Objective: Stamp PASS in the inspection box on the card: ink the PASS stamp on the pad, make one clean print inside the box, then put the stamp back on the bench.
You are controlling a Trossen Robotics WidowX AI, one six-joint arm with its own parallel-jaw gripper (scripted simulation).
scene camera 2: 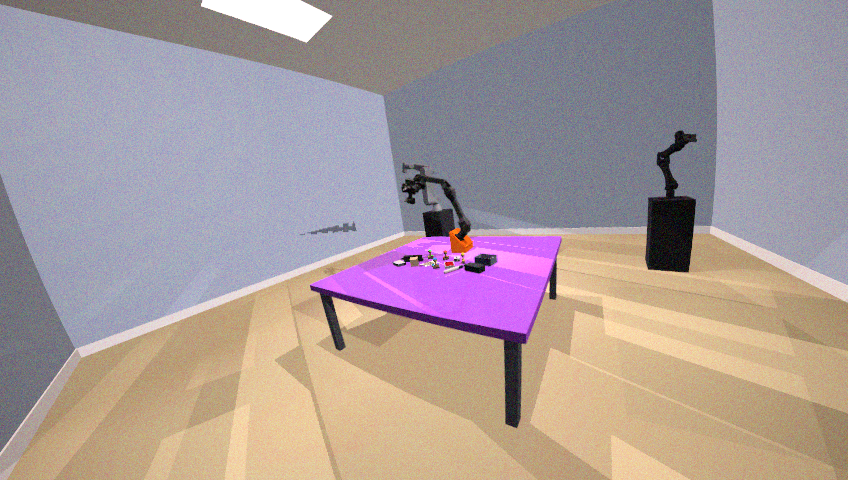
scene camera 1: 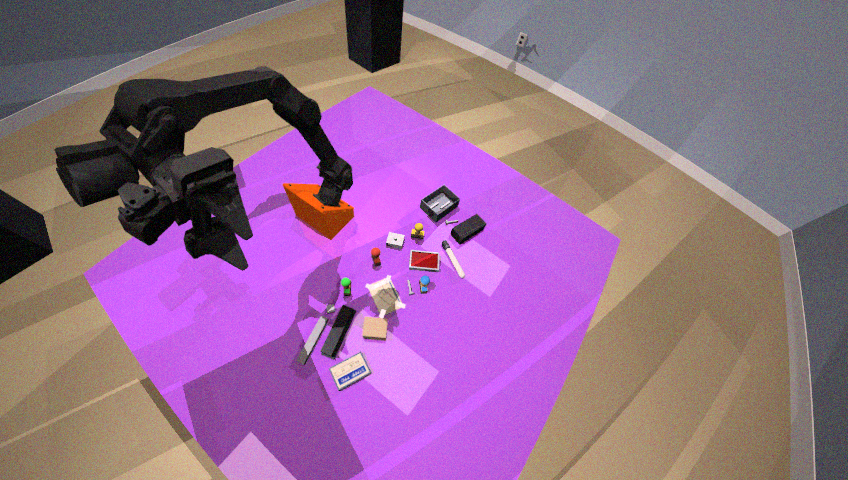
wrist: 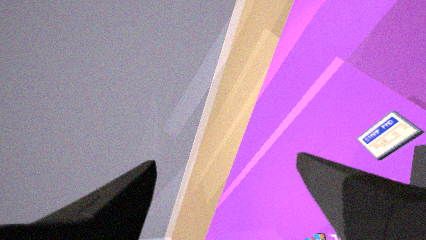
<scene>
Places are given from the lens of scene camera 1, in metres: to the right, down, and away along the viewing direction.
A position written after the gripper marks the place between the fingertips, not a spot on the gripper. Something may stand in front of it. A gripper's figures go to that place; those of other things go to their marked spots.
gripper (scene camera 1: 247,254): -0.23, 0.02, 0.34
cream card (scene camera 1: 384,294): -0.11, 0.16, 0.80
</scene>
